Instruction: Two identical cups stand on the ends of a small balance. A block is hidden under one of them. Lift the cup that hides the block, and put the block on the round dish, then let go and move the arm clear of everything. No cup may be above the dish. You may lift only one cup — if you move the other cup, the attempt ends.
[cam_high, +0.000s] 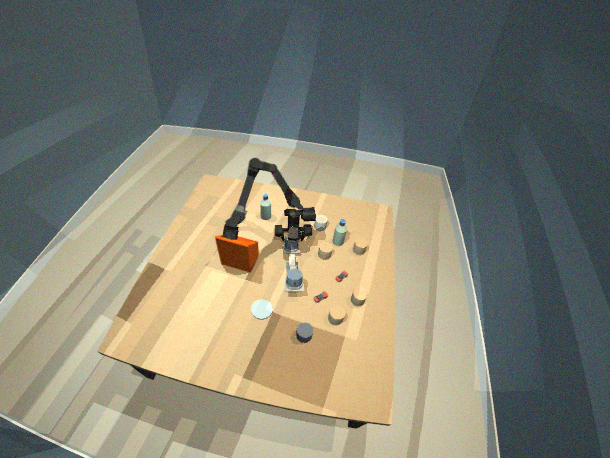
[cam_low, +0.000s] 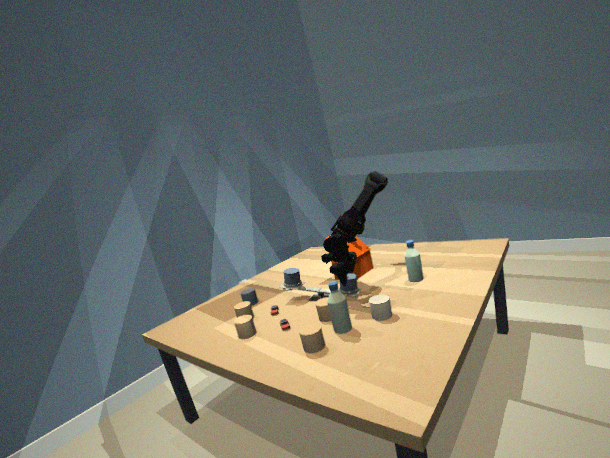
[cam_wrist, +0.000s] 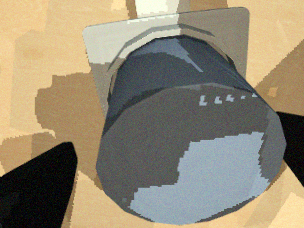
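Right now the grey block is 3 cm below my gripper tip and 1 cm to the right of it. Also, from my gripper tip: pale cylinder: 21 cm to the left, 7 cm ahead, 3 cm below; then pale beam: 13 cm to the right, 5 cm ahead, 3 cm below; then pale round dish: 39 cm to the right, 7 cm below.
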